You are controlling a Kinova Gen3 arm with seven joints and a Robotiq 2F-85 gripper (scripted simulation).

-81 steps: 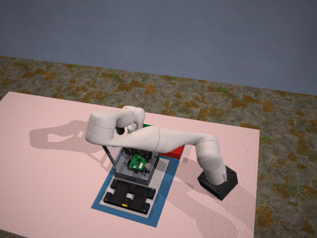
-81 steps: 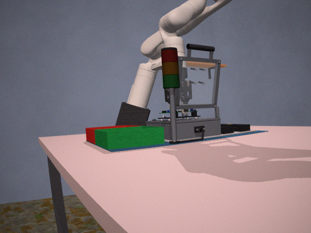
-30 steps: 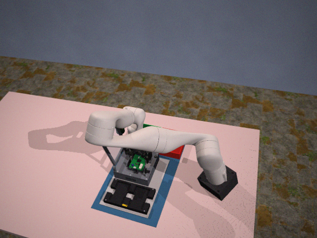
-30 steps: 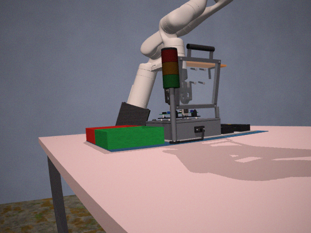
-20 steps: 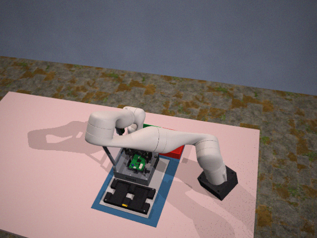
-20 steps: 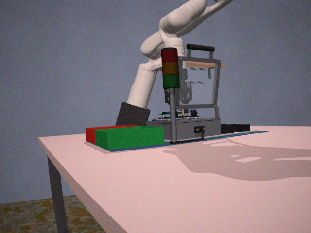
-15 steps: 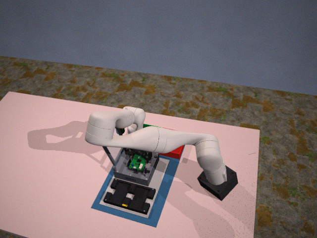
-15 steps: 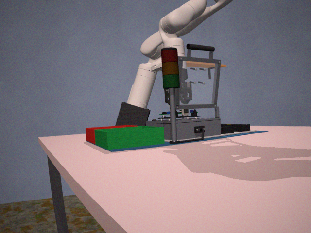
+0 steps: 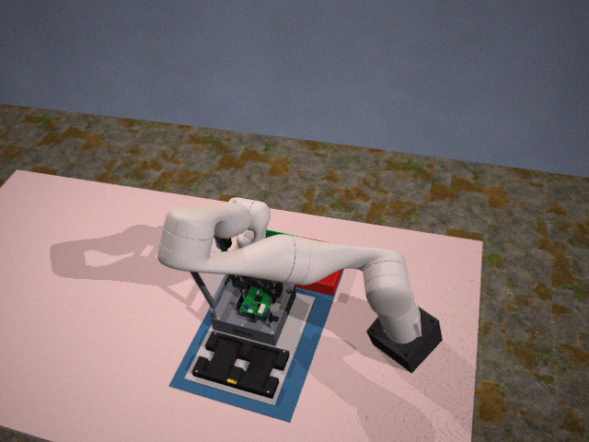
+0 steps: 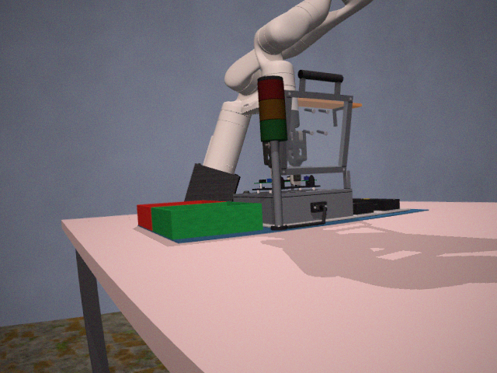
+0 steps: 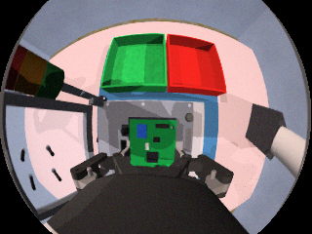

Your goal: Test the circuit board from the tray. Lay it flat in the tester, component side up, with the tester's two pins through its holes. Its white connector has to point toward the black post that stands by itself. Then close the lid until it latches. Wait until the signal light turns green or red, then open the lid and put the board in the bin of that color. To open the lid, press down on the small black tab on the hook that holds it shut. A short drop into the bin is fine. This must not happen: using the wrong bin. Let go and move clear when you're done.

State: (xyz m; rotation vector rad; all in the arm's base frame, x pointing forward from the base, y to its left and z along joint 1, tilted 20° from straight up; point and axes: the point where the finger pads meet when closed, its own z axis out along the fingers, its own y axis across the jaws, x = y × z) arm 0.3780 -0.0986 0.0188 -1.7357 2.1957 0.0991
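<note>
Right now the green circuit board is right at my hand. The rest, counted from my hand: tester lid: 12 cm ahead, 3 cm to the right, 10 cm above; then green bin: 21 cm to the right, 7 cm below; then red bin: 14 cm behind, 17 cm to the right, 7 cm below.
</note>
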